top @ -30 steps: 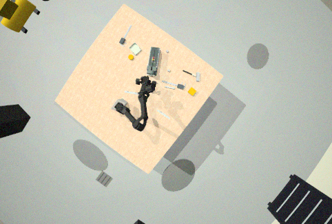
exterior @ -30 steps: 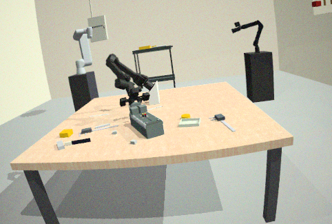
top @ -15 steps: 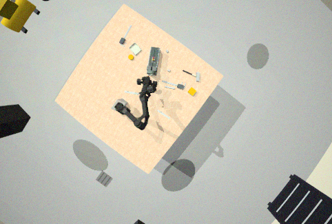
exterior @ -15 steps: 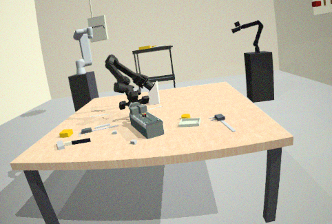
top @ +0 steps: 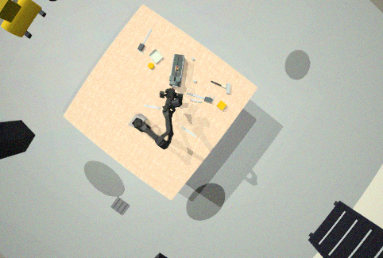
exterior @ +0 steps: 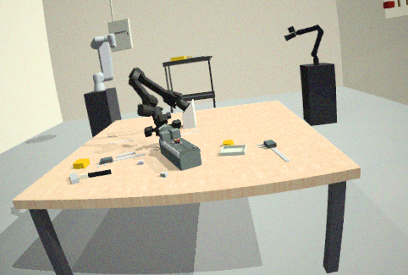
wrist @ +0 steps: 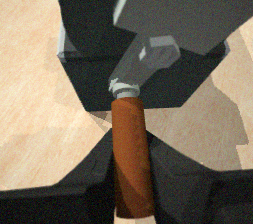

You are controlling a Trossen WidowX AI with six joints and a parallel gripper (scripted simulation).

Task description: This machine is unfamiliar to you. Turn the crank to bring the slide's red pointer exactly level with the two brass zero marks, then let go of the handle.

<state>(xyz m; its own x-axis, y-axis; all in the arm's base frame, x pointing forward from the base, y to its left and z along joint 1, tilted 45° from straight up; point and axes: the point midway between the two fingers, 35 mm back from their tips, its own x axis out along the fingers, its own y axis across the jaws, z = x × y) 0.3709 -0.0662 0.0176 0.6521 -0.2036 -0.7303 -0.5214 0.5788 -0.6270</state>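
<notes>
My gripper tip is now 40 mm below the crank. Round my gripper tip: red pointer: 160 mm ahead, 80 mm to the left, 50 mm above; brown crank handle: 30 mm above, 10 mm to the right, 10 mm behind; yellow disc: 280 mm to the left, 40 mm ahead, 20 mm below.
</notes>
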